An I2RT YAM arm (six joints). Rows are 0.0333 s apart.
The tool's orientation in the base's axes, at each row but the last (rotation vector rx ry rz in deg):
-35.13 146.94 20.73
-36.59 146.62 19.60
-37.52 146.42 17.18
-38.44 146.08 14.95
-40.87 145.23 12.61
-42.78 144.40 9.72
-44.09 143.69 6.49
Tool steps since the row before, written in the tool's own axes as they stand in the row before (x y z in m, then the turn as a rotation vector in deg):
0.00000 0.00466 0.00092 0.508 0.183 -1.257
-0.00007 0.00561 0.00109 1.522 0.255 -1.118
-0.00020 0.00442 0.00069 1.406 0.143 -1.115
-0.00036 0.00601 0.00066 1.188 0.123 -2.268
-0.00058 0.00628 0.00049 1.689 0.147 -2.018
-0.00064 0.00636 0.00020 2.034 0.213 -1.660
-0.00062 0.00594 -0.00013 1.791 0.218 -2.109
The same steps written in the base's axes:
-0.00189 0.00436 -0.00013 -0.973 -0.467 0.841
-0.00230 0.00523 -0.00021 -1.743 -0.739 0.219
-0.00178 0.00411 -0.00010 -1.596 -0.788 0.265
-0.00249 0.00552 -0.00004 -1.891 -1.059 1.368
-0.00267 0.00573 0.00000 -2.171 -1.193 0.902
-0.00288 0.00571 0.00000 -2.301 -1.211 0.417
-0.00285 0.00525 0.00002 -2.333 -1.184 0.926

